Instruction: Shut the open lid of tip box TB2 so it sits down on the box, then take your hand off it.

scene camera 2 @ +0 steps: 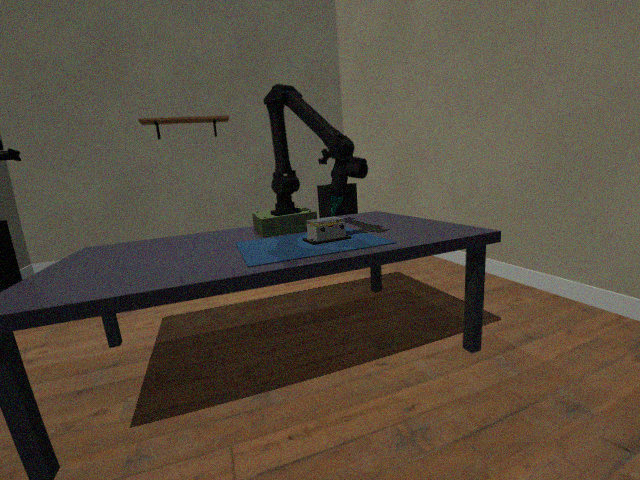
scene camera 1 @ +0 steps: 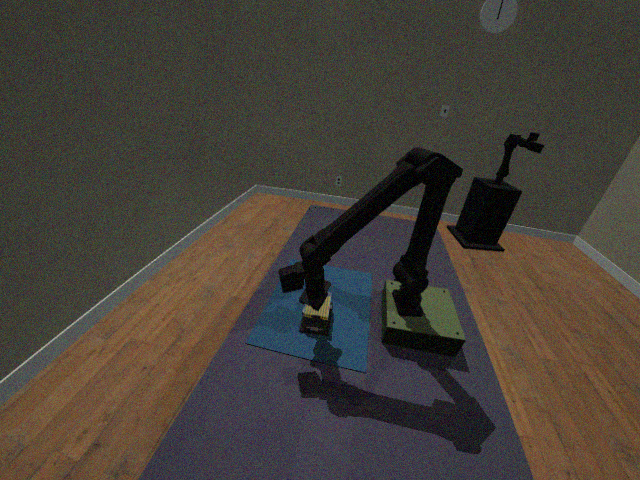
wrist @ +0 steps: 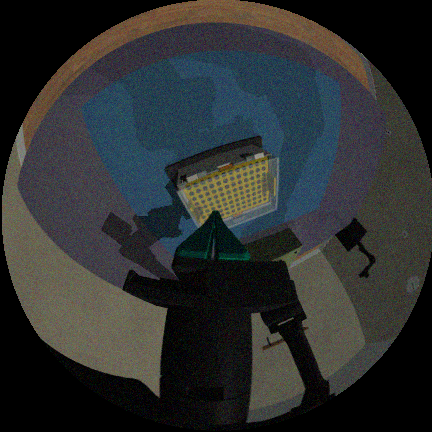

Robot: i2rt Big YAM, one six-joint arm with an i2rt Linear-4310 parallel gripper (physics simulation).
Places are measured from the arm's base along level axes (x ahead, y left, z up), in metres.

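Pixels of known places: gripper, fingertip midpoint: [scene camera 2: 332, 215] [scene camera 1: 316, 306] [wrist: 215, 214]; arm's base, link origin: [scene camera 2: 285, 213] [scene camera 1: 406, 304].
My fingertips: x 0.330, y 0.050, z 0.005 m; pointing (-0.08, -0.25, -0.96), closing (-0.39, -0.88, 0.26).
Ahead of a thing's pixels: the offset from my fingertips to its top centre. "pt": to the spot under its first point. Level surfaces: height alone.
The tip box @[dx -0.006, dy -0.030, dz -0.010 m] [scene camera 1: 315, 325] [scene camera 2: 320, 233] [wrist: 215, 160] has grey walls, a dark base and a yellow perforated rack on top. No TB2 label is readable. Its clear lid @[pt dx +0.026, dy -0.027, dz -0.012 m] [scene camera 2: 330, 220] [wrist: 274, 185] lies over the yellow rack, flat or nearly flat; whether it is fully seated I cannot tell. My gripper [scene camera 2: 334, 212] [wrist: 215, 214] is shut with nothing between its green fingers. It points down, with the tips at or just above the lid, over one long edge in the wrist view. Contact is unclear. In scene camera 1 the hand hides the fingertips and part of the lid.
The box stands on a blue mat @[dz -0.087 m] [scene camera 1: 351, 289] [scene camera 2: 258, 253] [wrist: 305, 165] on the purple table @[dz -0.090 m] [scene camera 1: 248, 413] [scene camera 2: 155, 263]. The arm's green base block [scene camera 1: 439, 320] [scene camera 2: 279, 224] stands beside the mat. A second small arm on a black pedestal [scene camera 1: 488, 209] stands beyond the table.
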